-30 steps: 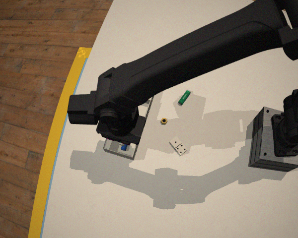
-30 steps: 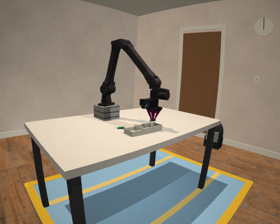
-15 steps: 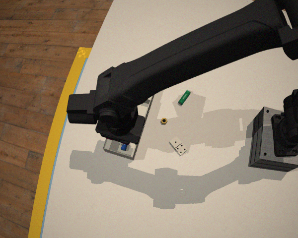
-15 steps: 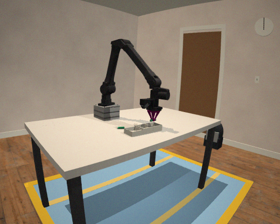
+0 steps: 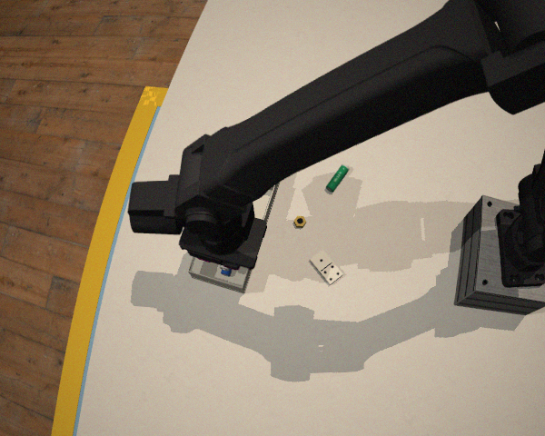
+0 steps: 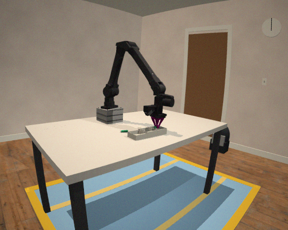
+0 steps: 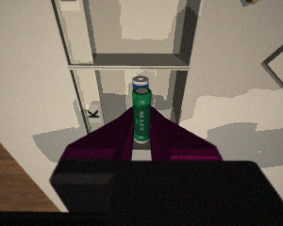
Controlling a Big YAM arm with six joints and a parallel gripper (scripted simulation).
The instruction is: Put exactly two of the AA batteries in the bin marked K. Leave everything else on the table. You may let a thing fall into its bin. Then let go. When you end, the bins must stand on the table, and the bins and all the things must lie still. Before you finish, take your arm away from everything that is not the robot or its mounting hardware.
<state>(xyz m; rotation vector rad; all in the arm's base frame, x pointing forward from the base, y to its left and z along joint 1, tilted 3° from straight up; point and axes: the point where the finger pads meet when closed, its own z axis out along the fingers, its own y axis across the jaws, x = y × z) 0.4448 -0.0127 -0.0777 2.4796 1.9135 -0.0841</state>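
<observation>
The blue AA battery is 3 cm below my hand. Also, from my hand: brass hex nut (10 cm behind, 6 cm to the right, 4 cm below); white domino (14 cm behind, 1 cm to the left, 4 cm below); bin (1 cm behind, 8 cm to the right, 2 cm below).
</observation>
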